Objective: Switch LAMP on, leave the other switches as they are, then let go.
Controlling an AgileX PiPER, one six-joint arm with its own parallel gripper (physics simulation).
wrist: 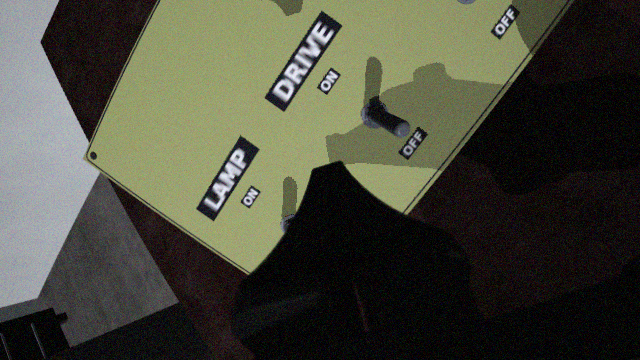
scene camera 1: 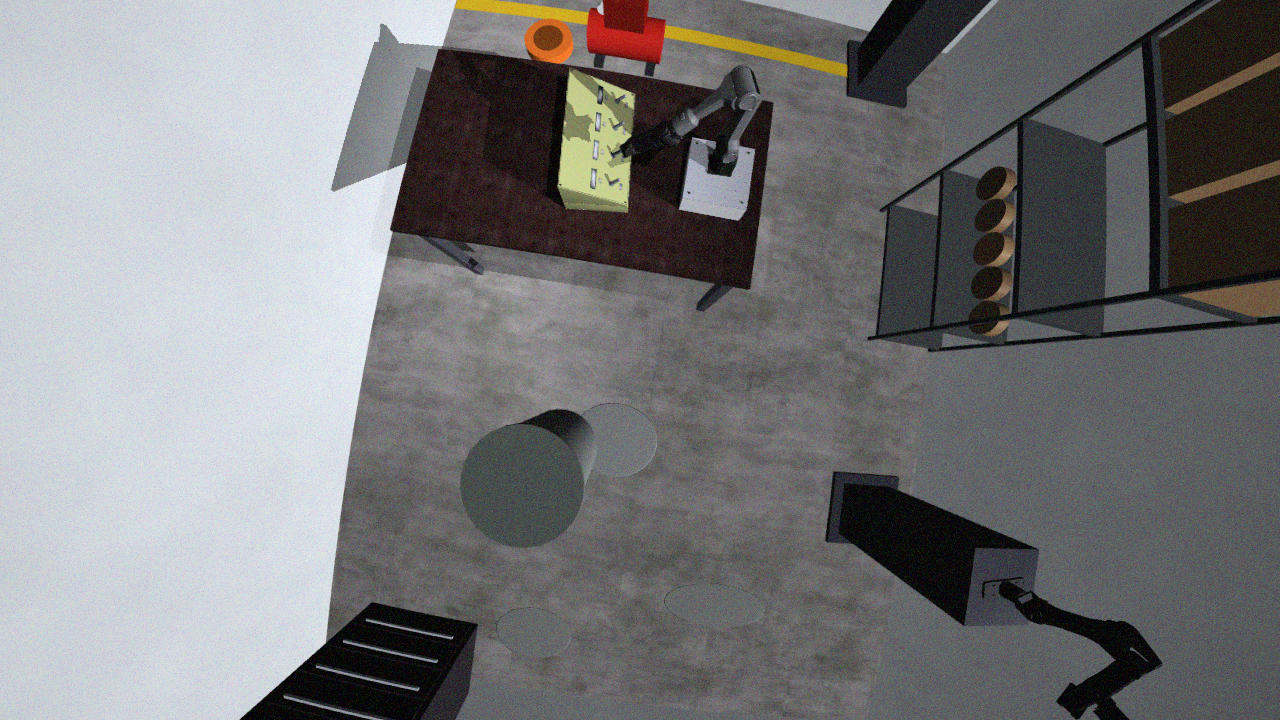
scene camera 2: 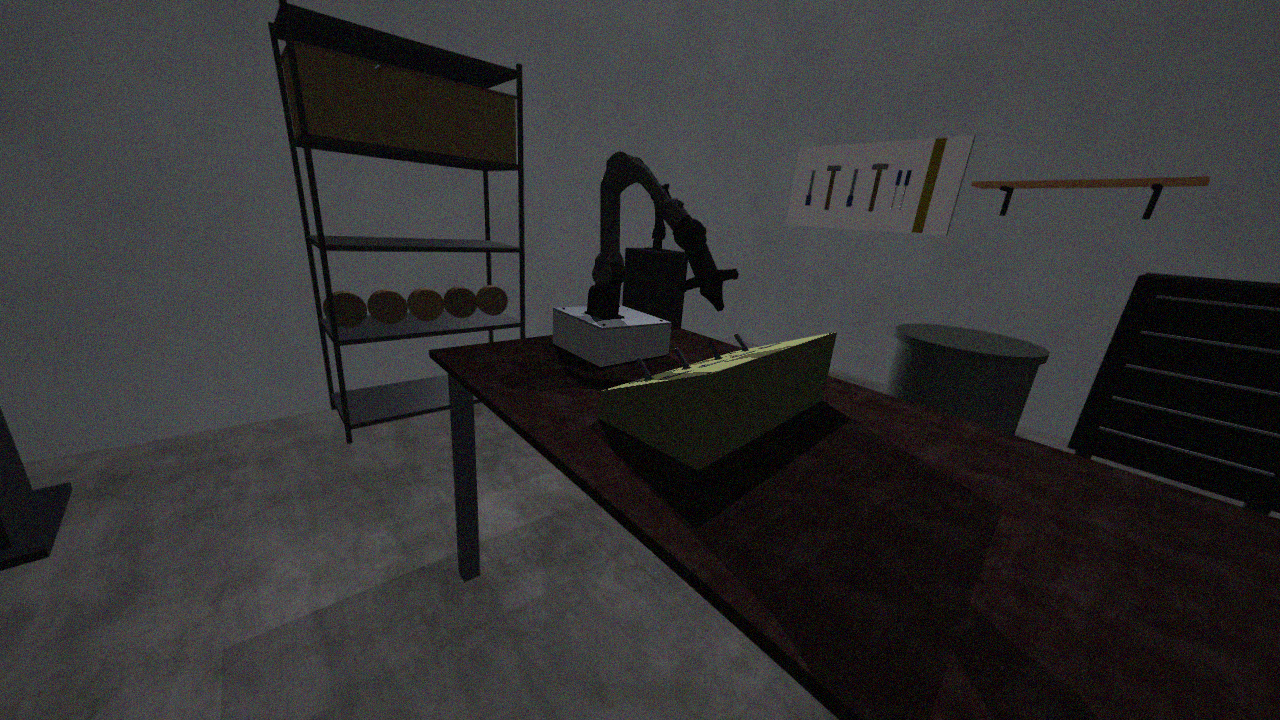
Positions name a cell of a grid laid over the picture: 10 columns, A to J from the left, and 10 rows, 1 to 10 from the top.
In view: my gripper (scene camera 2: F5) and a yellow-green switch panel (wrist: D4).
My gripper is seen too in the wrist view (wrist: F6).
